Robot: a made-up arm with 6 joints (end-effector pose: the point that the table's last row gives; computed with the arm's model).
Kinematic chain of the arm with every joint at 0, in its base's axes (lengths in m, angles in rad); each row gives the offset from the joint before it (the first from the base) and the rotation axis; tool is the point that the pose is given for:
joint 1: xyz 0 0 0.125 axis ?
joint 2: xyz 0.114 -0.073 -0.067 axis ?
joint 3: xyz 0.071 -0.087 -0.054 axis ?
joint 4: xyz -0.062 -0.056 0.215 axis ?
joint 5: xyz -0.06 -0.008 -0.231 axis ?
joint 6: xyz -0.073 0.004 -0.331 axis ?
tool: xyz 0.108 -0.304 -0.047
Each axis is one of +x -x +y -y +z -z.
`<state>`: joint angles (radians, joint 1 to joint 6).
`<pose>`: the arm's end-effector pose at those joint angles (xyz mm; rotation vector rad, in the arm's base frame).
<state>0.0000 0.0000 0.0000 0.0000 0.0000 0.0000</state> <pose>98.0 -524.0 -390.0 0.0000 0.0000 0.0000</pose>
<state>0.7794 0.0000 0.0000 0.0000 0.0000 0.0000</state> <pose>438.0 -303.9 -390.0 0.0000 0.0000 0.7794</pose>
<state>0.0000 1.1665 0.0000 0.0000 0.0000 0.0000</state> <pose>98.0 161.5 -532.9 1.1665 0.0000 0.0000</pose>
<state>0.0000 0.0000 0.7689 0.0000 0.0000 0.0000</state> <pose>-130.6 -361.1 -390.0 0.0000 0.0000 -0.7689</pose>
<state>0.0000 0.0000 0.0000 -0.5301 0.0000 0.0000</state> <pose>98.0 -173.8 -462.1 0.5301 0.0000 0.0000</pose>
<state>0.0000 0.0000 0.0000 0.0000 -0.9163 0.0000</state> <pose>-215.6 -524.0 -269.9 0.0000 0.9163 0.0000</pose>
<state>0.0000 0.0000 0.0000 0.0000 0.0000 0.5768</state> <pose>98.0 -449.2 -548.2 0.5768 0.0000 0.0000</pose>
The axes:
joint 1: +z
joint 2: +x
joint 3: -z
joint 4: -x
joint 5: -y
joint 6: +x

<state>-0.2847 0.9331 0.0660 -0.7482 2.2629 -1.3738</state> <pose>42.7 -111.4 -44.5 0.0965 -0.0935 -2.5920</pose>
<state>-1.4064 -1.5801 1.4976 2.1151 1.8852 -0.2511</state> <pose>438.8 -141.4 292.4 -1.6879 2.3872 0.6726</pose>
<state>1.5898 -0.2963 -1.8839 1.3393 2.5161 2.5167</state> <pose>111.7 -15.6 4.3 0.7685 -0.5143 -0.1070</pose>
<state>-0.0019 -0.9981 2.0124 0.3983 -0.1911 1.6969</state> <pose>-9.9 -498.3 -493.8 0.3599 -1.8652 -0.9650</pose>
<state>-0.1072 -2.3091 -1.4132 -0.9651 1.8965 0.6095</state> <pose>375.8 -321.4 -111.3 -0.0697 0.0180 0.6613</pose>
